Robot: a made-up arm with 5 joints. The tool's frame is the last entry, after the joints.
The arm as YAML. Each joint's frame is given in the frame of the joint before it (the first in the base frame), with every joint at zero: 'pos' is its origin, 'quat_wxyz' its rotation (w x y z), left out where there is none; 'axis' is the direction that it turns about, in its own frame. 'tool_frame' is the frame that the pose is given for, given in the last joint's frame.
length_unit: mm
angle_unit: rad
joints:
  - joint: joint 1
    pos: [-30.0, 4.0, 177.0]
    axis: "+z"
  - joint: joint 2
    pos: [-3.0, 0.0, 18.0]
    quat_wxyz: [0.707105, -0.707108, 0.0, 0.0]
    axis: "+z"
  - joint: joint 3
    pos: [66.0, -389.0, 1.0]
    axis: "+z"
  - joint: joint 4
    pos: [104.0, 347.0, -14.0]
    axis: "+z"
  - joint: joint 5
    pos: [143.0, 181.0, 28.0]
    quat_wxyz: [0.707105, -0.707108, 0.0, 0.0]
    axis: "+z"
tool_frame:
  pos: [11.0, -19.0, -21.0]
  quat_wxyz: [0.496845, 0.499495, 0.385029, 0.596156]
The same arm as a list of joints. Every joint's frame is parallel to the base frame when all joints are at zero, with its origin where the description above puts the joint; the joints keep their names.
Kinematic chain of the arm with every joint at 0, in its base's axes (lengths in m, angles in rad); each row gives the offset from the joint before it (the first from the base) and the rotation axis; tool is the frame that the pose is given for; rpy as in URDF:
joint 1: xyz -0.03 0.004 0.177 axis +z
joint 2: xyz -0.003 0 0.018 axis +y
joint 3: xyz 0.066 0.001 0.389 axis +y
joint 4: xyz 0.104 -0.014 -0.347 axis +y
joint 5: xyz 0.143 0.028 -0.181 axis -z
tool: xyz 0.011 0.019 0.021 rpy -1.7817 0.2146 -1.5783

